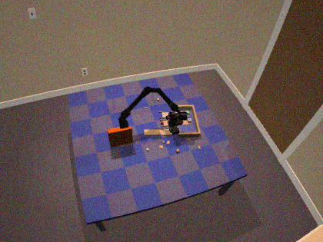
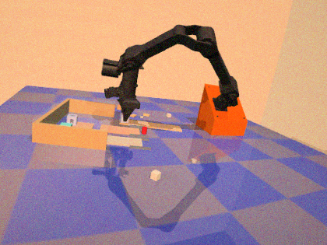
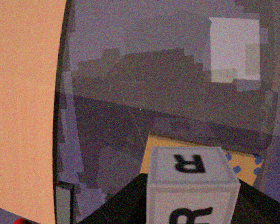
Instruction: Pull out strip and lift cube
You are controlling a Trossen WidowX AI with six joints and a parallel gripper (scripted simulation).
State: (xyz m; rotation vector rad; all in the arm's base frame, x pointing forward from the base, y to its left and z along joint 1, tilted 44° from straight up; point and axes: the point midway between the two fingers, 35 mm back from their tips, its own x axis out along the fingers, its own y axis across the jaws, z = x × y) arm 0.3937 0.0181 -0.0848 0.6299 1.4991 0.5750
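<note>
Right now my gripper tip is 3 cm short of the peach strip, 9 cm to the right of it and 1 cm above it. The rest, counted from my gripper tip: red cylinder: 5 cm behind, 10 cm to the left.
</note>
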